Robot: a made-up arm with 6 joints.
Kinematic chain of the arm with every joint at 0, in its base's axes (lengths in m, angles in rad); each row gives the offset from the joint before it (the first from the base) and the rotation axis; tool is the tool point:
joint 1: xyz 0 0 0.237 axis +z
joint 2: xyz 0 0.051 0 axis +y
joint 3: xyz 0 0 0.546 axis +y
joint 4: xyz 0 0 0.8 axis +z
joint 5: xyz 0 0 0 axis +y
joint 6: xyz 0 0 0.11 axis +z
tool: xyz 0 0 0
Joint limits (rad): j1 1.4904..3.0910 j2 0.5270..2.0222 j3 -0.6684..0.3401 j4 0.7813..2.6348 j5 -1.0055..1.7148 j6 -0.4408..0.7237
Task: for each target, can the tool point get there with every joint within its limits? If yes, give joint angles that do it. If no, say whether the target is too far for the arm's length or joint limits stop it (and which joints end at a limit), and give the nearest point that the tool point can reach.
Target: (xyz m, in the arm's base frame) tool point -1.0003 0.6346 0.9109
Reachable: yes | joints 2.4701 1.3690 -0.4477 2.2540 1.0631 0.6214
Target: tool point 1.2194 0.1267 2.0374
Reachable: no: too far | nearest point 0.0612 0.2379 1.5672 | short by 1.255 m
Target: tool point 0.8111 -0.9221 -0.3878
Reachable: no: joint limits stop it (at a limit: joint 1, joint 2, joint 3, joint 4, joint 5) | nearest point -0.9926 -0.0776 -0.6134 | short by 2.004 m
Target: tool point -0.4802 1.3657 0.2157
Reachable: yes | joints 1.8517 1.4782 0.1881 2.0007 0.3230 0.4146
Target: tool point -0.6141 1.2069 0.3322
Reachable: yes | joints 1.9264 1.7526 -0.3990 1.7149 1.2851 0.0320
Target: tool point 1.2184 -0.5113 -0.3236
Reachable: no: joint limits stop it (at a limit: joint 1, joint 2, joint 3, joint 5) | nearest point 0.1113 1.0528 -0.6484 | short by 1.944 m
